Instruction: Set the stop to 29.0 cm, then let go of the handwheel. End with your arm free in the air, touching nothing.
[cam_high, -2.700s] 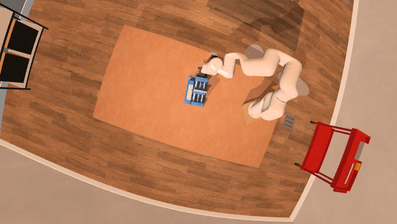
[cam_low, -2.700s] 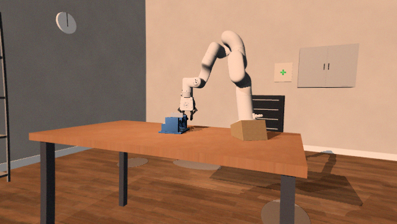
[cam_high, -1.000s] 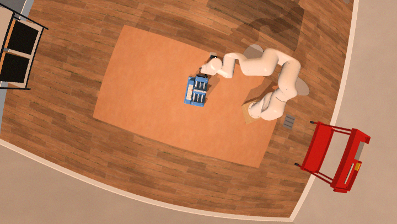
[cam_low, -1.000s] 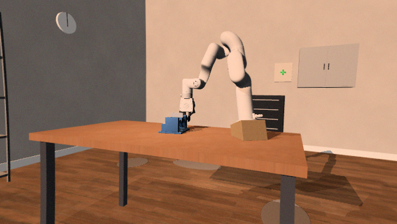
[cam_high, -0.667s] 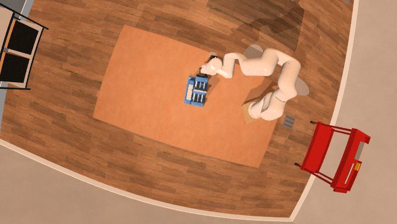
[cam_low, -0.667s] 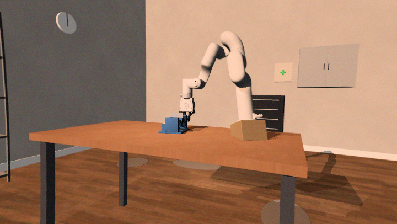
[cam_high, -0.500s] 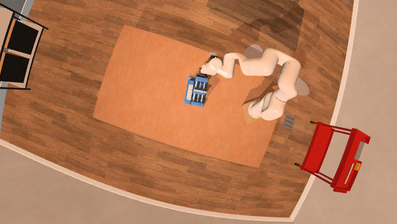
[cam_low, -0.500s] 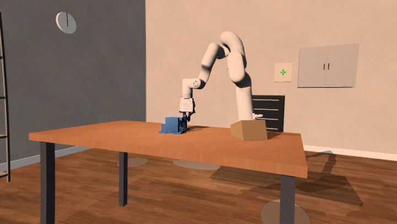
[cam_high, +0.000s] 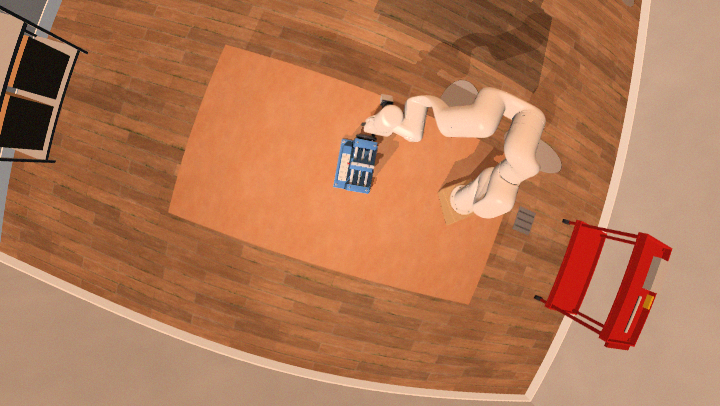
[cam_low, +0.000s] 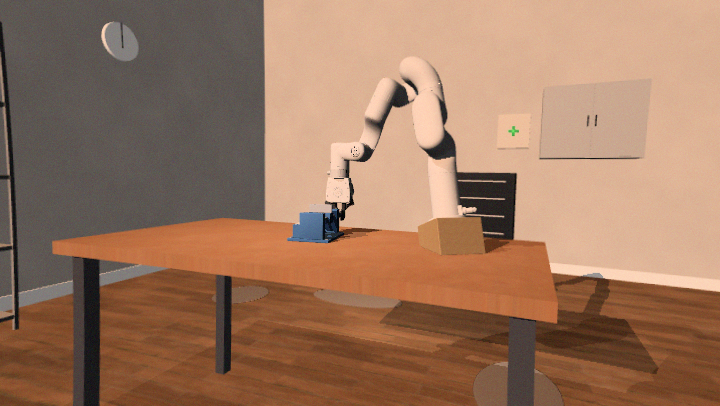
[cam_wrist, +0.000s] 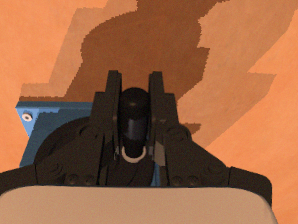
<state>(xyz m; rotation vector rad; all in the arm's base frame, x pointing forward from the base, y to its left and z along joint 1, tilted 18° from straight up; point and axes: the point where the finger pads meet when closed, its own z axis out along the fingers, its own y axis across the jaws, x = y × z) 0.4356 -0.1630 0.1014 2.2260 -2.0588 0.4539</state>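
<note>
My gripper is now 1 cm to the right of the black crank handle. From my hand the other things lie so: stop block (15 cm to the left, 3 cm ahead, 2 cm above); black handwheel (2 cm to the left, 1 cm ahead).
</note>
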